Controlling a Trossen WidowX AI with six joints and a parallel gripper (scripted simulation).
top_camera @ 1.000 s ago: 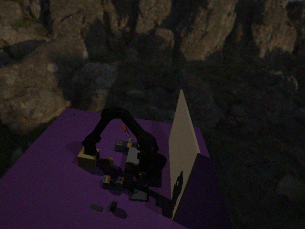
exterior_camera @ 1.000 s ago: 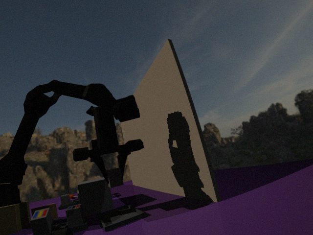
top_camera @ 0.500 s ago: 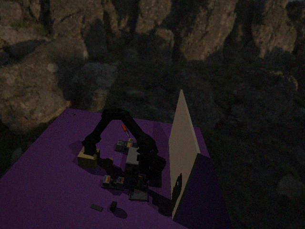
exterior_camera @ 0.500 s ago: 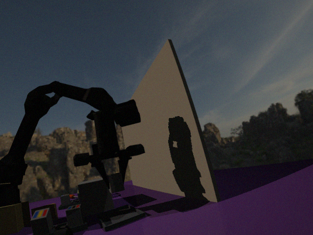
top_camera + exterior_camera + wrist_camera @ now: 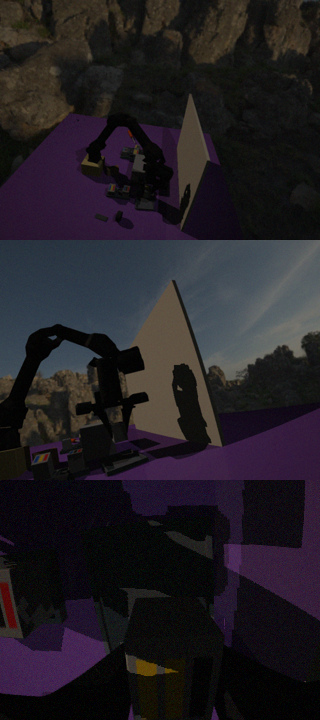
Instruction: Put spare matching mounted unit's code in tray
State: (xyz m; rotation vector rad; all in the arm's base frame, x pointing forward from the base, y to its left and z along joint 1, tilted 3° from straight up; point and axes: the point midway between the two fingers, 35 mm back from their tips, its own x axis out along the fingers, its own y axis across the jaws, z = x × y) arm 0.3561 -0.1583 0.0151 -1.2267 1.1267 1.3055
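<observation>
The flat grey tray is 60 mm below my gripper tip and 10 mm behind it. Also, from my gripper tip: white panel: 210 mm to the left, 170 mm ahead, 160 mm above; then dark spare block: 20 mm above.
</observation>
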